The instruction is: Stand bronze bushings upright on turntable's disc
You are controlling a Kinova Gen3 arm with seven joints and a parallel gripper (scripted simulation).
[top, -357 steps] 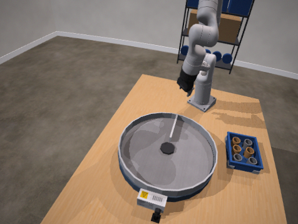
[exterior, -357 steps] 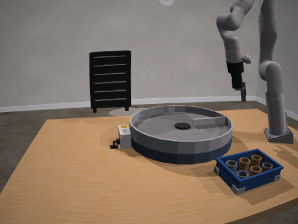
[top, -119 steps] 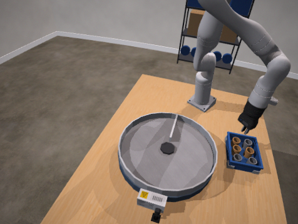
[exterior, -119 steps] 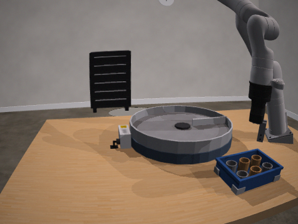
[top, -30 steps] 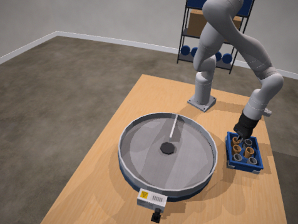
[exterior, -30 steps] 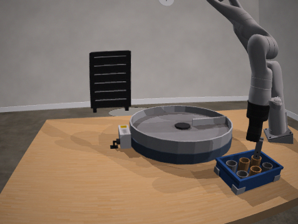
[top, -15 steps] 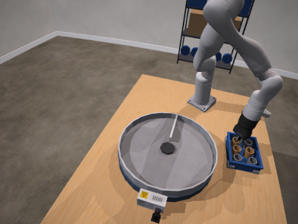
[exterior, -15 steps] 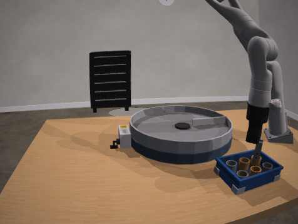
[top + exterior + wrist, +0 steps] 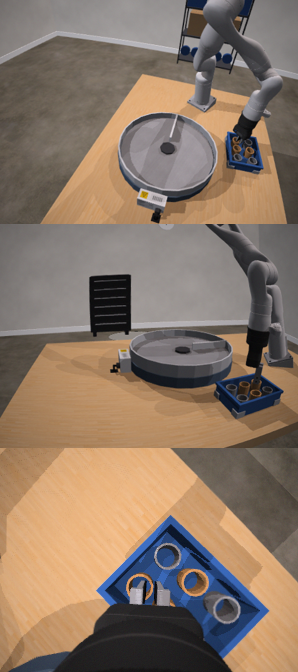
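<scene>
Right now my hand is 40 mm short of the blue crate, 30 mm to the right of it and 40 mm above it. The rest, counted from my hand: grey turntable disc 210 mm ahead, 290 mm to the right, 10 mm below.
</scene>
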